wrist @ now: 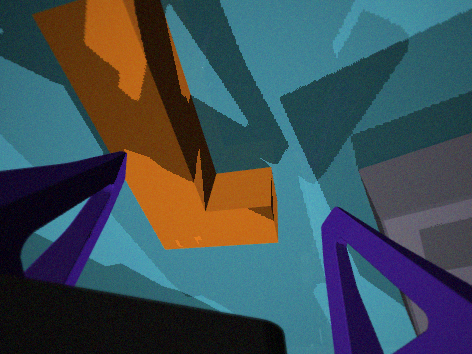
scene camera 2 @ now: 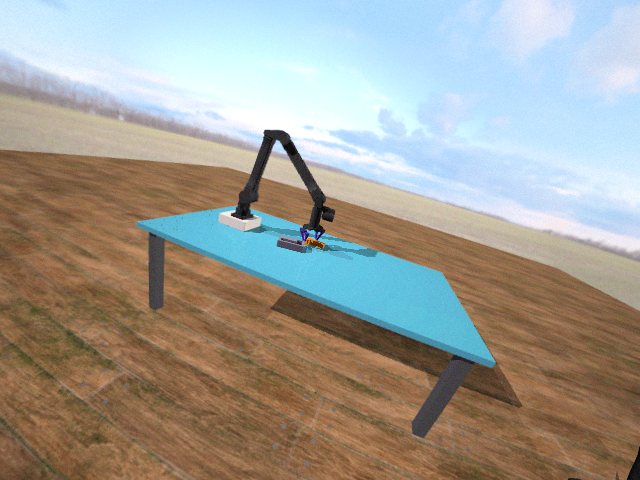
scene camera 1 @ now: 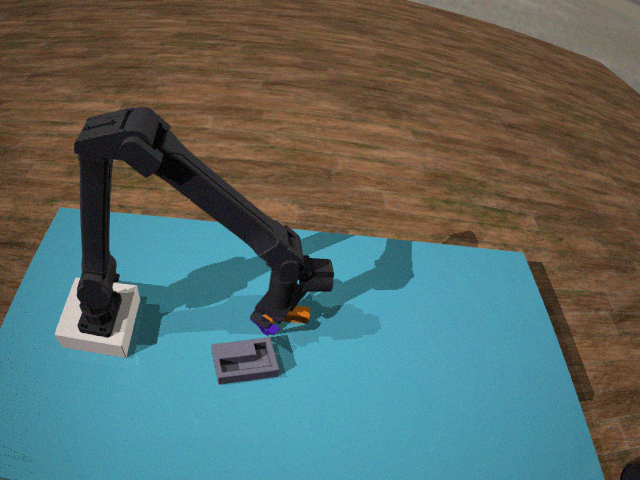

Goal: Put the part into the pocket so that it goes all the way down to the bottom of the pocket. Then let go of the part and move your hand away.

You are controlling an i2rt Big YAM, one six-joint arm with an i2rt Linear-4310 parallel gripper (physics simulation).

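Places are measured from the arm's base along level axes (x ahead, y left, z up), in centimetres.
Pixels of known places: gripper, between the fingertips: [wrist: 233,192] [scene camera 2: 310,241] [scene camera 1: 276,319]; arm's base, origin of its link: [scene camera 2: 242,216] [scene camera 1: 100,314].
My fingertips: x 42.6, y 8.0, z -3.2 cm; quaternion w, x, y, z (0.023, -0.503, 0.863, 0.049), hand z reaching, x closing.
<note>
For each thing: its top centre in the pictures, then the offset to it from my fingertips. Level surfaces: height alone.
- orange L-shaped block, centre of its top: [wrist: 183,154] [scene camera 1: 287,314] [scene camera 2: 315,241] dx +2.5, dy +1.4, dz +0.5 cm
- pocket block, centre of its top: [scene camera 1: 244,356] [scene camera 2: 291,240] dx -6.7, dy -12.1, dz +1.1 cm
- blue table, height of its surface: dz -2.5 cm
The part is an orange L-shaped block [scene camera 1: 298,314] [scene camera 2: 314,242] [wrist: 165,215] on the blue table; the hand covers some of it in scene camera 1. The pocket block [scene camera 1: 232,350] [scene camera 2: 292,245] [wrist: 415,175] is grey with an empty L-shaped recess, beside the part. My gripper [scene camera 2: 312,239] [wrist: 233,192] is open and low over the part. In the wrist view the part's short leg shows between the purple fingers. The left fingertip overlaps the part's left edge in the picture; whether it touches is unclear. The right fingertip is apart from the part, towards the pocket block.
The arm stands on a white base block [scene camera 1: 90,344] [scene camera 2: 238,221] at the left of the blue table [scene camera 1: 413,387] [scene camera 2: 351,289]. The table's far edge runs behind the hand. The pocket block is close to the hand, on the side nearer scene camera 1.
</note>
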